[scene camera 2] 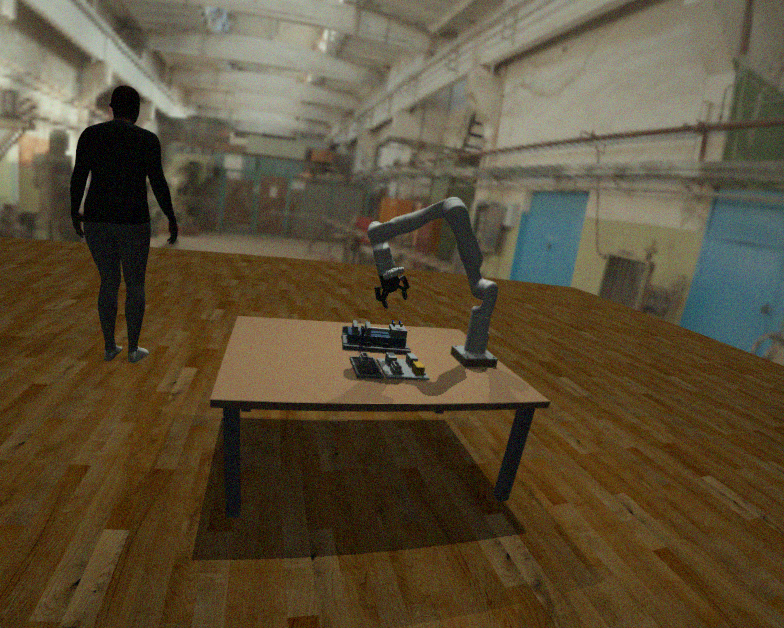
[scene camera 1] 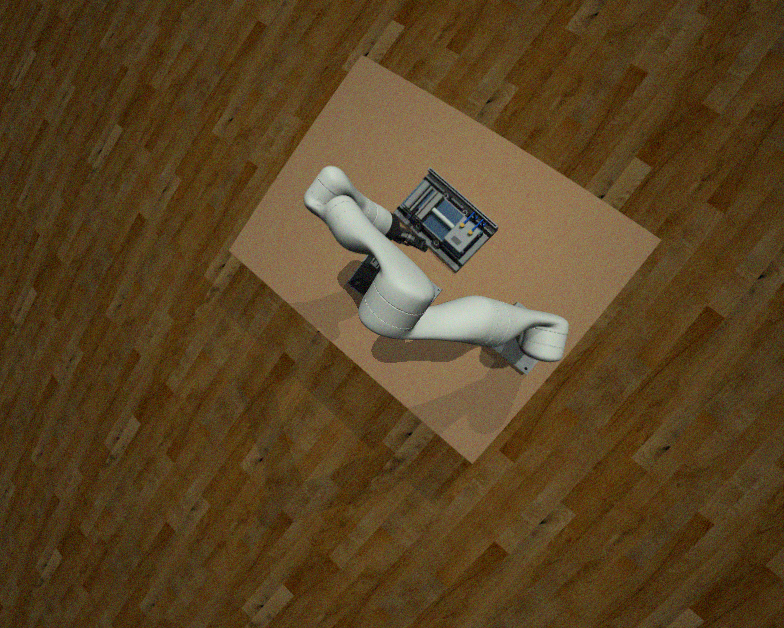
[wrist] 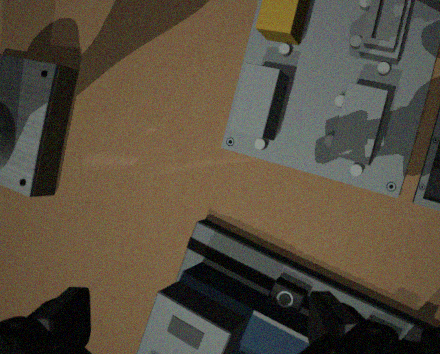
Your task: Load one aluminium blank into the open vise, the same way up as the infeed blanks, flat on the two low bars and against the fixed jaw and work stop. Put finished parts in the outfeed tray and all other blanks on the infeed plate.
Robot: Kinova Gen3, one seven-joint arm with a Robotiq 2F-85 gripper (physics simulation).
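Places are measured from the arm's base along level axes (x back, y down, z right), in centimetres.
Where they show: gripper, fingertip midpoint: point(scene camera 2: 396, 303) point(scene camera 1: 413, 244) point(wrist: 199, 315); arm's base, link origin: point(scene camera 2: 473, 350).
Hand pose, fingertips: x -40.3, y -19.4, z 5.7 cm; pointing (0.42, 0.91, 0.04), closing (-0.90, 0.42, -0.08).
Observation:
Things, the pixels of their top centre, and the offset from my fingertips. "spot": a spot on its surface instead. Level surfaces: height alone.
- vise, top centre: point(scene camera 1: 440, 212) point(scene camera 2: 377, 324) dx -1.0, dy +13.5, dz +13.7 cm
- light block, surface spot: point(wrist: 187, 320) spot: dx +7.2, dy +13.8, dz +7.2 cm
- blue surface, surface height: dy +17.4 cm
- infeed plate, top centre: point(wrist: 331, 69) point(scene camera 2: 402, 367) dx -0.3, dy +22.6, dz -14.7 cm
- stepped grey part, top centre: point(wrist: 386, 14) point(scene camera 2: 396, 363) dx -4.9, dy +19.1, dz -18.5 cm
- yellow block, surface spot: point(wrist: 277, 22) spot: dx +4.0, dy +19.0, dz -17.8 cm
My gripper point(scene camera 1: 422, 246) point(scene camera 2: 395, 300) point(wrist: 199, 315) is open and empty, high above the table near the vise point(scene camera 1: 456, 261) point(scene camera 2: 376, 340) point(wrist: 214, 239). Part of the vise shows at the bottom of the wrist view, with a light block point(wrist: 187, 320) and a blue surface point(wrist: 272, 336); the right finger hides part of it. The infeed plate point(scene camera 2: 418, 376) point(wrist: 312, 65) bears two grey blanks, one blank point(wrist: 252, 97) by its left edge and another blank point(wrist: 367, 100) in partial shadow. A stepped grey part point(wrist: 387, 30) and a yellow block point(wrist: 277, 22) also sit there. The jaw gap is unclear.
The dark outfeed tray point(scene camera 1: 359, 279) point(scene camera 2: 354, 368) point(wrist: 425, 200) lies beside the infeed plate. The robot base point(scene camera 1: 525, 366) point(scene camera 2: 474, 356) point(wrist: 25, 125) stands at the table's side. The arm covers much of the plate in scene camera 1. A person point(scene camera 2: 121, 173) stands behind the table.

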